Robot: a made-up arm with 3 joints.
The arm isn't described. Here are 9 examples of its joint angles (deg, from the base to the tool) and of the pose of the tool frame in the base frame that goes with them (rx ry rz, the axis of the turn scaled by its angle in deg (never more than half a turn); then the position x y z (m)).
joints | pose
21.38 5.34 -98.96 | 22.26 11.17 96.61 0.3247 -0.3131 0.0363
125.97 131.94 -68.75 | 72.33 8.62 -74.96 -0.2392 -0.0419 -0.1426
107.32 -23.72 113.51 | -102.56 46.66 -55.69 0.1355 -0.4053 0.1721
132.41 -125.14 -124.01 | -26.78 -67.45 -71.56 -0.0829 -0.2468 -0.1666
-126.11 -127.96 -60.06 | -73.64 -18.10 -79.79 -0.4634 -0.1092 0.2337
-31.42 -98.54 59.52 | -77.52 -73.24 -69.61 -0.2446 -0.2150 0.5199
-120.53 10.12 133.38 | 125.59 -46.74 -65.52 0.0119 -0.3162 0.0665
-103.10 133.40 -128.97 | 4.56 88.25 -72.33 -0.1703 -0.1744 0.3565
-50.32 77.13 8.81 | 74.31 -36.40 26.52 0.3661 -0.2644 0.0562
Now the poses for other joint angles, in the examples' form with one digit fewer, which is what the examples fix.
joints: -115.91 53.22 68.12
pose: 82.3 -65.6 6.5 0.206 -0.385 0.198
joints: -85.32 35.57 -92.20
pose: -46.2 -91.0 96.8 0.050 -0.290 0.474
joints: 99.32 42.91 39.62
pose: -2.5 104.9 -65.4 -0.230 -0.484 0.107
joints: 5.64 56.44 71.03
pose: 45.8 39.5 -67.6 -0.057 -0.363 -0.082
